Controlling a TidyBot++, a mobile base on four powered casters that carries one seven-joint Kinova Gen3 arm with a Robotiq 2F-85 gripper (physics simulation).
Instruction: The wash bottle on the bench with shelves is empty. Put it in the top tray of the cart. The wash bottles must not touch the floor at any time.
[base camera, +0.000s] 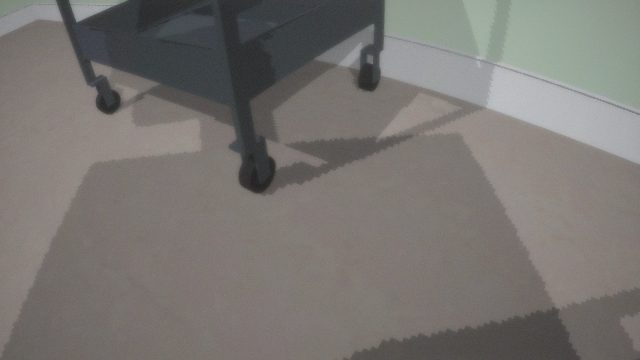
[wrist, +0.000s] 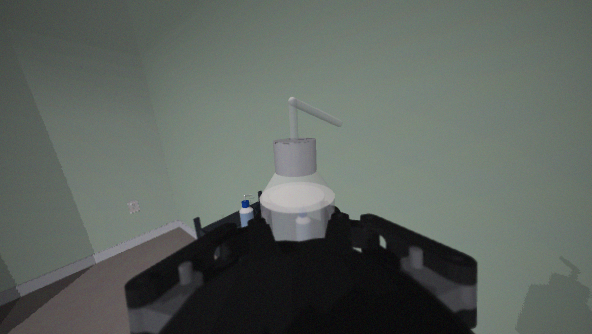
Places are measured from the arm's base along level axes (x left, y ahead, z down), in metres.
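Pixels of known places: gripper, fingertip midpoint: (wrist: 297, 212).
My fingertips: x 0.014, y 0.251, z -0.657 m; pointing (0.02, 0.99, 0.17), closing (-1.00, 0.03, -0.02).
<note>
Behind a point stands the place of what it marks.
A translucent wash bottle with a grey cap and bent spout (wrist: 295, 157) @[x 0.013, y 0.216, z -0.718 m] stands upright between the fingers of my gripper (wrist: 297, 212) @[x 0.014, y 0.251, z -0.657 m], which is shut on it. In the base view the dark cart (base camera: 234, 75) @[x 0.077, y 0.454, z 0.220 m] shows its lower tray, posts and casters. In the wrist view part of the cart's top (wrist: 198, 228) @[x 0.423, y 0.726, z -0.339 m] shows behind the left finger, beyond the held bottle. A blue-capped wash bottle (wrist: 246, 215) @[x 0.242, y 0.783, z -0.357 m] stands upright there. Another bottle shape shows faintly through the held bottle. The fingers and held bottle hide most of the top tray. The gripper does not show in the base view.
The cart stands near a green wall (base camera: 565, 50) @[x -0.409, y 0.587, z 0.252 m] (wrist: 425, 125) @[x -0.362, y 0.622, z -0.716 m] with a white baseboard (base camera: 550, 110) @[x -0.406, y 0.574, z 0.359 m]. A caster (base camera: 257, 172) @[x 0.073, y 0.462, z 0.358 m] is at its near corner. Jagged shadows lie on the beige floor (base camera: 300, 260) @[x 0.027, y 0.356, z 0.397 m]. A wall outlet (wrist: 133, 207) @[x 1.627, y 1.663, z 0.004 m] is at the left.
</note>
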